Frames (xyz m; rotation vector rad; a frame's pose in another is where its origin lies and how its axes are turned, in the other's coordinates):
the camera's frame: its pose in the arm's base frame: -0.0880 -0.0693 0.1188 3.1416 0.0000 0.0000
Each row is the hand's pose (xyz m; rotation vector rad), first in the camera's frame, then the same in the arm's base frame.
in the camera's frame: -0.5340 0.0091 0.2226 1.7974 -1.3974 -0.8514
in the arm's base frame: -0.6220 -0.0784 -0.1038 -0.7773 -0.7334 1.2037
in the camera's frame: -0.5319 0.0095 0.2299 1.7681 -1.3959 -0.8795
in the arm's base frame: -0.6199 -0.0788 -0.1111 -0.7931 -0.7625 1.2102
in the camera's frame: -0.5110 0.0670 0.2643 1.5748 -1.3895 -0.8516
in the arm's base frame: -0.5990 -0.1363 -0.1455 -0.9708 -0.7796 1.2721
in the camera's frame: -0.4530 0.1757 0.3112 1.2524 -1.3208 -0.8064
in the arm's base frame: -0.5410 -0.2450 -0.1924 -1.3003 -0.8121 1.3300
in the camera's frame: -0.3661 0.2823 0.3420 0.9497 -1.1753 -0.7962
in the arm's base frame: -0.4541 -0.3516 -0.2232 -1.6473 -0.8812 1.3008
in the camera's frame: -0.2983 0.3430 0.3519 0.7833 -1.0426 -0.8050
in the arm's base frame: -0.3863 -0.4123 -0.2331 -1.8624 -0.9415 1.2194
